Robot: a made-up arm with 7 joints.
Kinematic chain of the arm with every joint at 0, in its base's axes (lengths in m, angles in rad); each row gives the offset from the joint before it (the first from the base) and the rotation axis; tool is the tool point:
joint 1: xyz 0 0 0.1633 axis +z
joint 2: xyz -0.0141 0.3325 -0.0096 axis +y
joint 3: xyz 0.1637 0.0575 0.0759 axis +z
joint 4: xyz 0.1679 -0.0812 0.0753 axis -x
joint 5: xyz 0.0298 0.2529 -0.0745 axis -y
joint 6: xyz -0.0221 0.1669 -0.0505 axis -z
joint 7: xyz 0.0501 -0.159 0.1 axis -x
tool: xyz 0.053 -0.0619 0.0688
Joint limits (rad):
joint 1: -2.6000..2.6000
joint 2: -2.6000..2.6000
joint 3: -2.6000..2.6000
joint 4: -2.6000..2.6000
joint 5: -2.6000..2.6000
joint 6: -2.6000..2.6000
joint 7: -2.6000..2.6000
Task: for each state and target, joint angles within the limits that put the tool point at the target. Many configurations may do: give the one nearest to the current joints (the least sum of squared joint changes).
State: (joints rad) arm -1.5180 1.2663 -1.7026 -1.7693 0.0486 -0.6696 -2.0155
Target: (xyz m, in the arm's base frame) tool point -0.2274 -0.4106 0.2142
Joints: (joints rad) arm -2.1032 1.2754 -1.6446 -1.7547 0.0970 -0.6415 -1.9011
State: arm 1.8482 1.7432 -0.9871 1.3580 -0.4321 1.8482 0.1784
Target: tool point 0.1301 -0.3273 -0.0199
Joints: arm 2.5422 1.8266 -1.2870 1.8134 -1.0491 1.6984 0.4135
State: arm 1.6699 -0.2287 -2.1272 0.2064 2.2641 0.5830 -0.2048
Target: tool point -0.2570 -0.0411 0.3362
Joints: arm 2.0205 -0.6689 -2.2088 -0.2048 2.0881 0.2184 -0.3196
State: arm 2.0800 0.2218 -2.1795 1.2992 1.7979 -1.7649 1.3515
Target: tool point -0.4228 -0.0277 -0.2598
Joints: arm 1.7384 -0.0105 -2.3711 1.4738 1.8957 -1.9731 1.1929
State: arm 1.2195 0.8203 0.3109 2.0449 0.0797 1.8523 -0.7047
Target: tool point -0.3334 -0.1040 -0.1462
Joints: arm 1.2924 0.8964 0.2989 1.6861 -0.2158 2.1650 -0.6253
